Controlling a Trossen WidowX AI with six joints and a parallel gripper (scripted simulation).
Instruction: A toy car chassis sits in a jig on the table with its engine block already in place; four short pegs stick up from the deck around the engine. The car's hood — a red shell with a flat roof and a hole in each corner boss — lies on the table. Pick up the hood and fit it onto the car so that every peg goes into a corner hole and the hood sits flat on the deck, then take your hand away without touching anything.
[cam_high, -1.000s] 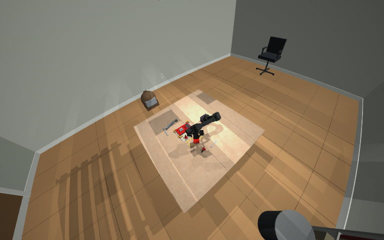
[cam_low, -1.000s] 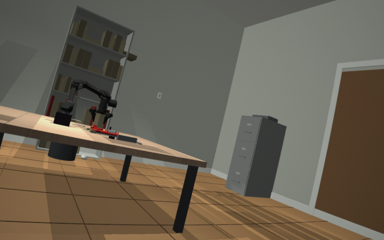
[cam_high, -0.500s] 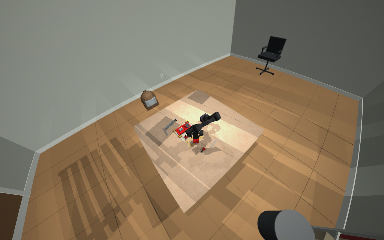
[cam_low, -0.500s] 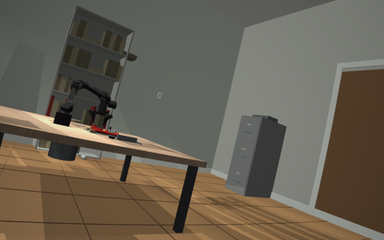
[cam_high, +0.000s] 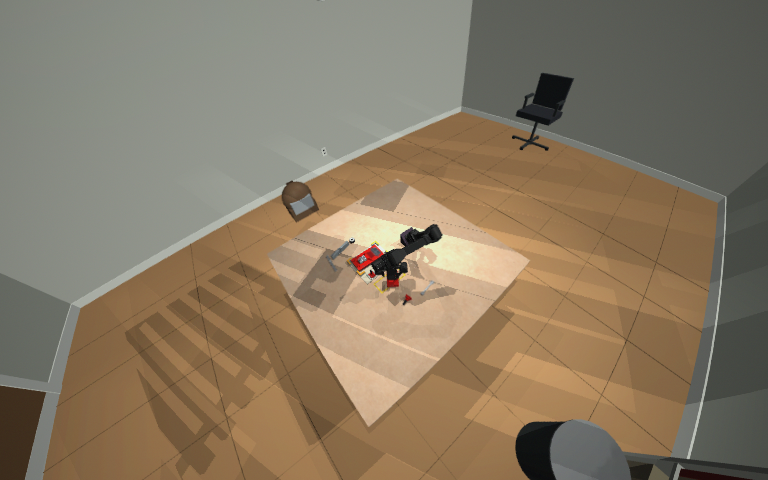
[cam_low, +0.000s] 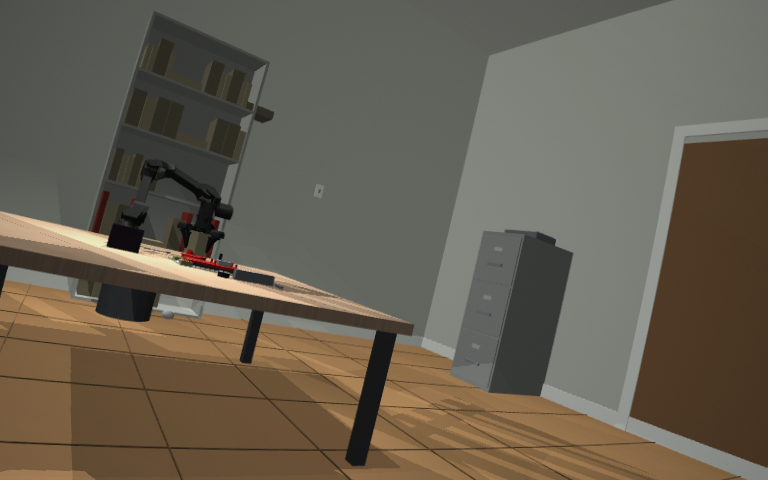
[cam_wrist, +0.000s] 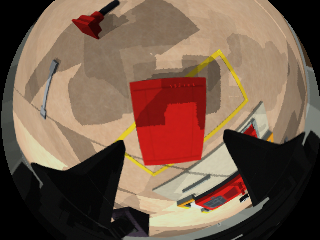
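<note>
Right now the red hood is 3 cm below my gripper tip. The rest, counted from my gripper tip: grey tool: 18 cm to the left, 11 cm behind, 4 cm below.
</note>
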